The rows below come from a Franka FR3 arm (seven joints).
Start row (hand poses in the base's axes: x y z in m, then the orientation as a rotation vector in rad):
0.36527, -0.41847, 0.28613, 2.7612, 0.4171, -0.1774
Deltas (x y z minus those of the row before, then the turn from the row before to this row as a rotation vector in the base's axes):
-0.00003, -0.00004, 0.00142, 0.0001, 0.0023, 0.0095
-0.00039, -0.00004, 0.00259, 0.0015, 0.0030, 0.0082
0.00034, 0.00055, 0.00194, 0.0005, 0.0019, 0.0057
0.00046, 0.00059, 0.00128, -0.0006, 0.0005, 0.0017
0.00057, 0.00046, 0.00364, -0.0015, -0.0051, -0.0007
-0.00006, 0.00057, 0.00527, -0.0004, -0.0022, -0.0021
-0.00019, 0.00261, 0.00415, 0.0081, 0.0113, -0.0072
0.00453, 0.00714, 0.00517, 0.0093, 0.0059, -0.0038
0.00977, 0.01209, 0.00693, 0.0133, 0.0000, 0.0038
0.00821, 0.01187, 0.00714, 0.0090, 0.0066, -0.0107
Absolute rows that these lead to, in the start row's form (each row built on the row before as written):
0.36524, -0.41851, 0.28755, 2.7589, 0.4308, -0.1782
0.36485, -0.41855, 0.29014, 2.7583, 0.4431, -0.1801
0.36519, -0.41800, 0.29208, 2.7573, 0.4515, -0.1813
0.36565, -0.41741, 0.29336, 2.7563, 0.4538, -0.1817
0.36622, -0.41695, 0.29700, 2.7549, 0.4512, -0.1751
0.36616, -0.41638, 0.30227, 2.7550, 0.4477, -0.1726
0.36597, -0.41377, 0.30642, 2.7652, 0.4424, -0.1886
0.37050, -0.40663, 0.31159, 2.7755, 0.4407, -0.1962
0.38027, -0.39454, 0.31852, 2.7875, 0.4488, -0.1931
0.38848, -0.38267, 0.32566, 2.7994, 0.4375, -0.2032

